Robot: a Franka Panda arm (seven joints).
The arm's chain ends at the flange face. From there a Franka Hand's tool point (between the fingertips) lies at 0.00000 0.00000 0.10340 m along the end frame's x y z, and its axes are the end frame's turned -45 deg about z.
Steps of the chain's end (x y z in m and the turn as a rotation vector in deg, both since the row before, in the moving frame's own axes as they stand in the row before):
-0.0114, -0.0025, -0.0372, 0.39, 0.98, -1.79
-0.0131, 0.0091, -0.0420, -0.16, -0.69, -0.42
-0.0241, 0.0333, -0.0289, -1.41, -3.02, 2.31
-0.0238, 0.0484, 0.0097, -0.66, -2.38, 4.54
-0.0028, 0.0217, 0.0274, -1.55, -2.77, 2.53
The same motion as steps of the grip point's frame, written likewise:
-0.0045, -0.0091, -0.0372, -0.42, 0.97, -1.79
-0.0168, -0.0035, -0.0420, 0.37, -0.60, -0.42
-0.0462, 0.0043, -0.0291, 1.14, -3.13, 2.31
-0.0548, 0.0150, 0.0096, 1.22, -2.15, 4.54
-0.0228, 0.0117, 0.0272, 0.86, -3.05, 2.53

